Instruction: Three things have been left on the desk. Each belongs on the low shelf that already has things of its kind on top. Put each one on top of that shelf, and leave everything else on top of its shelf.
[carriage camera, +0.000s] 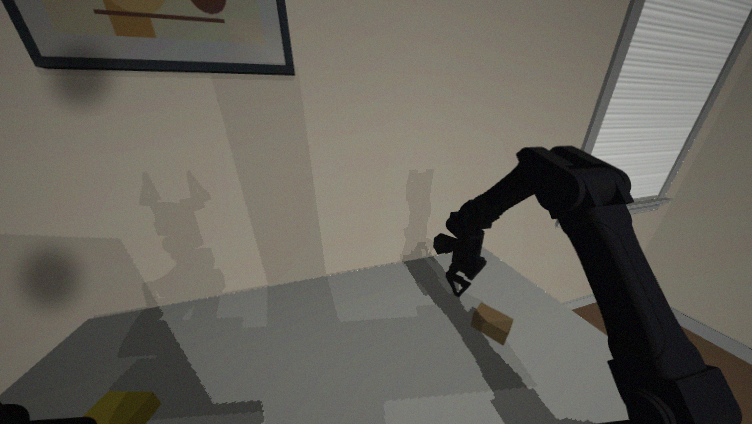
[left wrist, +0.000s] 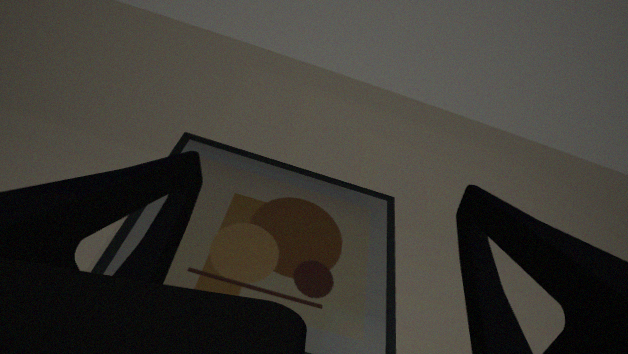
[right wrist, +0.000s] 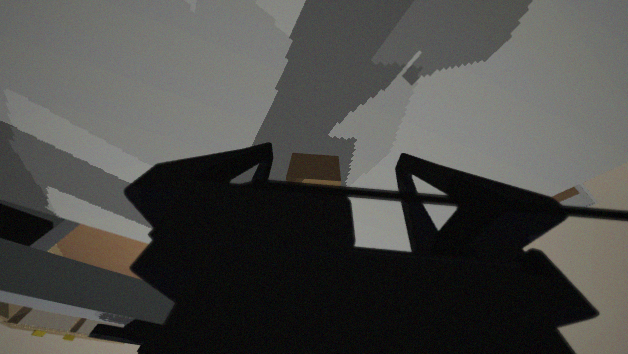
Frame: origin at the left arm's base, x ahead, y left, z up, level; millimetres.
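Seen in the pictures: left gripper, between the fingertips: (left wrist: 328, 182); right gripper, between the fingertips: (carriage camera: 463, 287) (right wrist: 334, 155).
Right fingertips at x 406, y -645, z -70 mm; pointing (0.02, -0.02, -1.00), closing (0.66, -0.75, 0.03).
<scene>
Pixels of each thing's top centre, then the offset from my right fingertips to it. Level surfaces: height alone.
- tan block, centre of its top: (right wrist: 311, 206) (carriage camera: 493, 316) 35 mm down, 84 mm back, 54 mm right
- grey desk, height of its surface: 85 mm down
- yellow block, centre of its top: (carriage camera: 114, 409) 40 mm down, 233 mm back, 825 mm left
A tan block (carriage camera: 492, 322) (right wrist: 314, 167) lies on the grey desk (carriage camera: 368, 358) (right wrist: 150, 75), right of centre in the carriage view. A yellow block (carriage camera: 123, 405) lies at the desk's near left, partly cut off by the frame and a black arm part. My right gripper (carriage camera: 457, 287) (right wrist: 334, 155) is open and empty. It hangs above the desk, apart from the tan block, up and left of it in the carriage view. In the right wrist view the block shows between the fingertips, its lower part hidden. My left gripper (left wrist: 328, 182) is open and empty, facing the wall. No third desk object shows.
A tan-framed unit with openings (right wrist: 77, 325) and small yellow pieces show at the lower left of the right wrist view; I cannot tell what they are. A dark grey beam (right wrist: 75, 282) crosses above it. A framed picture (carriage camera: 168, 67) (left wrist: 391, 275) hangs on the wall behind the desk.
</scene>
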